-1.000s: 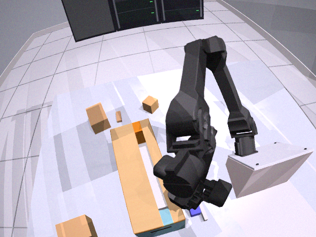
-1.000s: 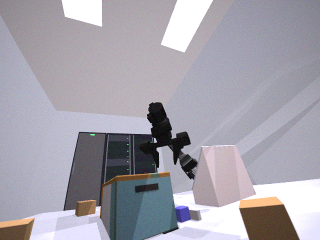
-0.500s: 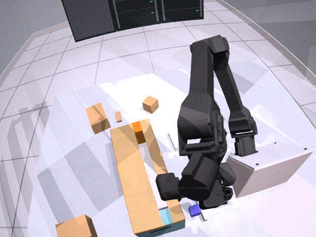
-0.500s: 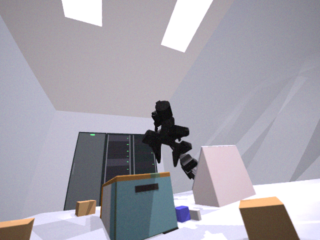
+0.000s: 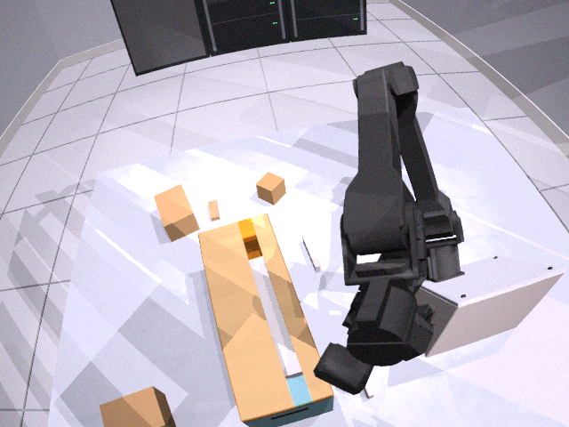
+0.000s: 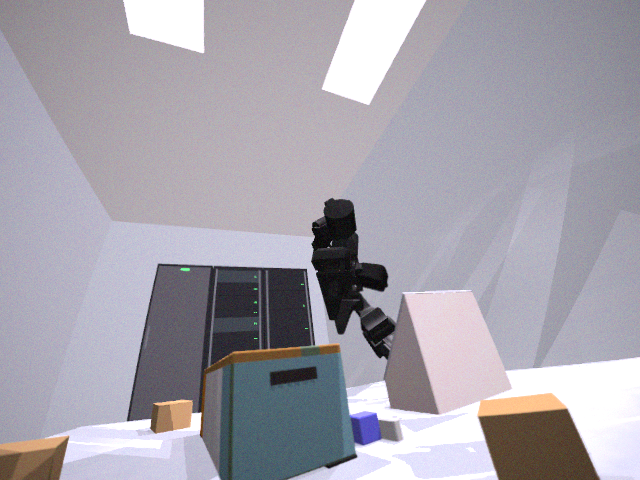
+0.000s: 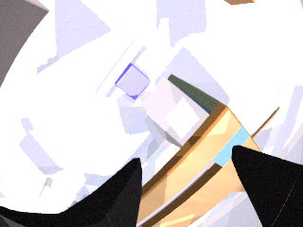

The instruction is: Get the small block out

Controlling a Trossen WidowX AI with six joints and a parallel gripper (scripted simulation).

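My gripper tip is now 14 cm above the blue block and 2 cm past it.
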